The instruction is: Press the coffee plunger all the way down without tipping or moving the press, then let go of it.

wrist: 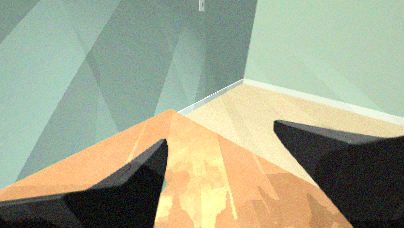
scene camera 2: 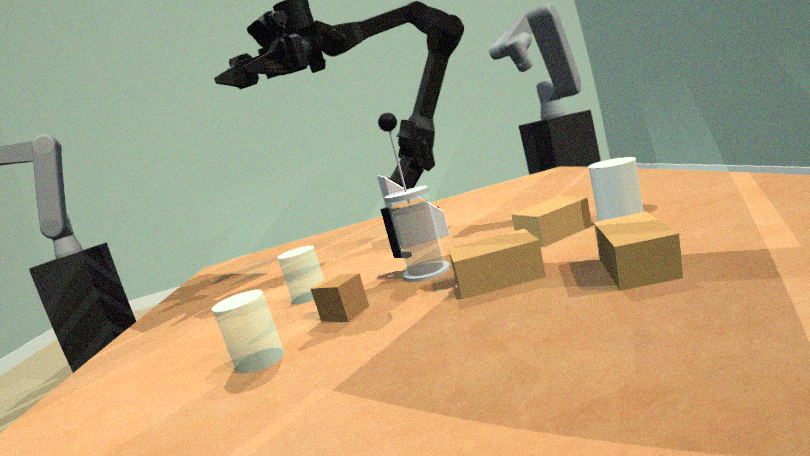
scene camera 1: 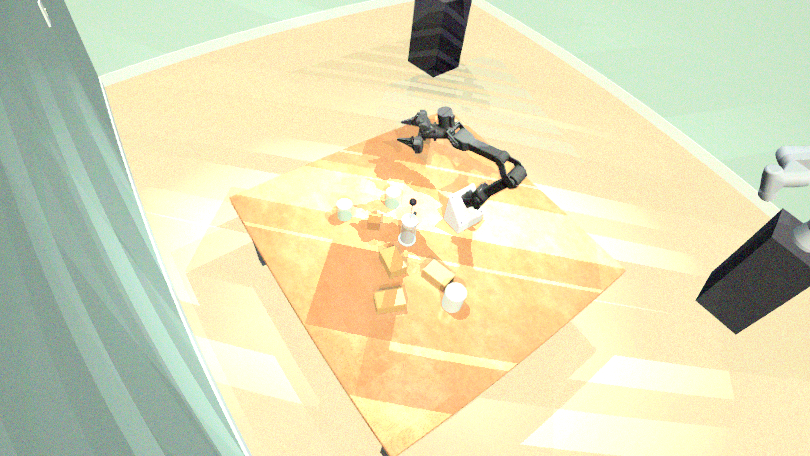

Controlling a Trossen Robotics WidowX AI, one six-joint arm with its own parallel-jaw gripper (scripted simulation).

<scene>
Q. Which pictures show my gripper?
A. The wrist view, scene camera 2 and scene camera 1: all of them.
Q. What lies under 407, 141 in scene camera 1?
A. My gripper.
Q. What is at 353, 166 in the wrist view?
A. My gripper.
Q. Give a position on a brown cube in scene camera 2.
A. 339, 298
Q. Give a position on a coffee press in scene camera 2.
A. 409, 221
</scene>
